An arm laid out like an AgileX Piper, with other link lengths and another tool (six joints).
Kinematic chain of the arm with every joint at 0, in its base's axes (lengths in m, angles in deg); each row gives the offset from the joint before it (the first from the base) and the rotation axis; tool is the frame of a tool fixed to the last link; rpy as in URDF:
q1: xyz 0 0 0.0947 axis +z
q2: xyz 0 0 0 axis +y
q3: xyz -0.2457 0 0.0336 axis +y
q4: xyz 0.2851 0 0.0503 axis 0.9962 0 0.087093
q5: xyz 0 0 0 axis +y
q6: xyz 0.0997 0 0.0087 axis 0.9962 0 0.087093
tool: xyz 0.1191 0.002 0.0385 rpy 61.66 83.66 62
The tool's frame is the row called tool.
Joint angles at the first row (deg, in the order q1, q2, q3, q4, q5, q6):
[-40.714, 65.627, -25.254, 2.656, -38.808, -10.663]
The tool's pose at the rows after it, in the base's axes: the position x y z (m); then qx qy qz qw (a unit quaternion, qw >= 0):
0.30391 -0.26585 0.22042 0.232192 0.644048 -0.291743 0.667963
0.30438 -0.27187 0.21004 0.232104 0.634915 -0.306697 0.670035
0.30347 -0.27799 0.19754 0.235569 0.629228 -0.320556 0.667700
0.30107 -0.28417 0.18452 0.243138 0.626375 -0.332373 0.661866
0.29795 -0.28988 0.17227 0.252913 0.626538 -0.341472 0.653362
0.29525 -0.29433 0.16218 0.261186 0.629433 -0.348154 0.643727
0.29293 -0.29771 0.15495 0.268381 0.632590 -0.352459 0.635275
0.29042 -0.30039 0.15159 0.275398 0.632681 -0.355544 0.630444
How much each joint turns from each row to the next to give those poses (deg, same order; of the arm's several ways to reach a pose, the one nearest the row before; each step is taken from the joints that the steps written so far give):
[-0.001, 4.423, 0.064, 0.931, -6.701, -1.481]
[-0.001, 4.662, 0.022, 1.228, -6.081, -1.441]
[0.001, 4.399, 0.006, 1.441, -5.120, -1.295]
[-0.001, 3.779, 0.000, 1.682, -3.876, -1.030]
[0.003, 2.894, 0.001, 1.721, -2.433, -0.797]
[0.000, 1.899, -0.001, 1.430, -1.098, -0.741]
[0.000, 1.087, 0.000, 1.169, -0.289, -0.574]
[0.000, 0.474, 0.001, 1.036, -0.122, -0.296]

